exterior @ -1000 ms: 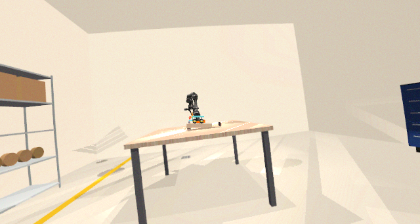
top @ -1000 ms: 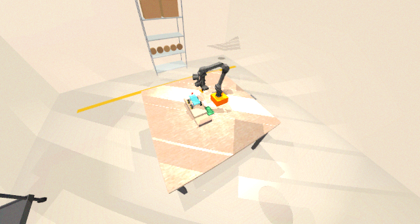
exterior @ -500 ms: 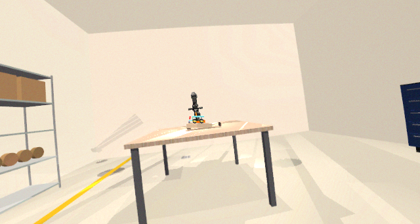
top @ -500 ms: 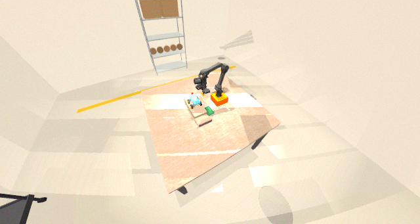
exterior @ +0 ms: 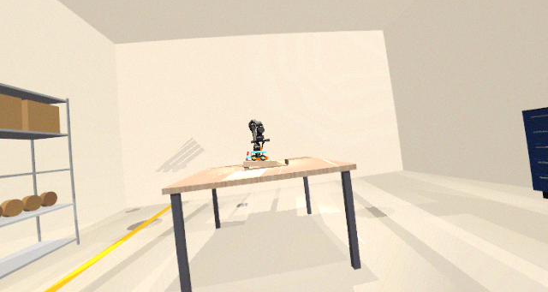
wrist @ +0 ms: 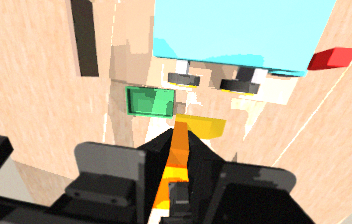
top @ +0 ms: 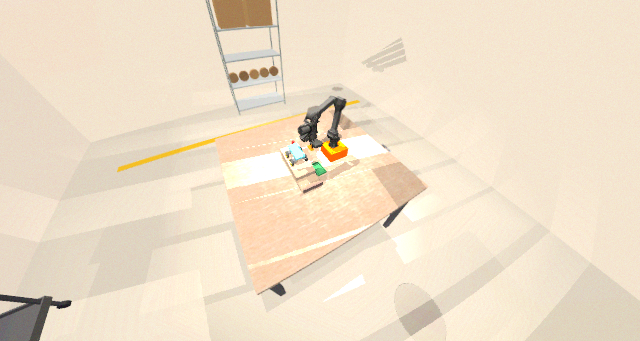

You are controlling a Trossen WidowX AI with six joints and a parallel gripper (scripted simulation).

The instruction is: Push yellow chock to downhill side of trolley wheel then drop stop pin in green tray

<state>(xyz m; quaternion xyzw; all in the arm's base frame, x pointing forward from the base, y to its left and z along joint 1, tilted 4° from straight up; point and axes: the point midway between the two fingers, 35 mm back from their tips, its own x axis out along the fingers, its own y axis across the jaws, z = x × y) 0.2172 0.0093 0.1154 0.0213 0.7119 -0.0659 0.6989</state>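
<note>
Right now my gripper tip is 150 mm to the left of the red-headed stop pin, 70 mm short of it and 40 mm above it. From my gripper tip the other things lie so: yellow chock 20 mm to the right, 10 mm below; green tray 170 mm below, 80 mm to the left; blue trolley 100 mm ahead, 60 mm below, 50 mm to the right.
</note>
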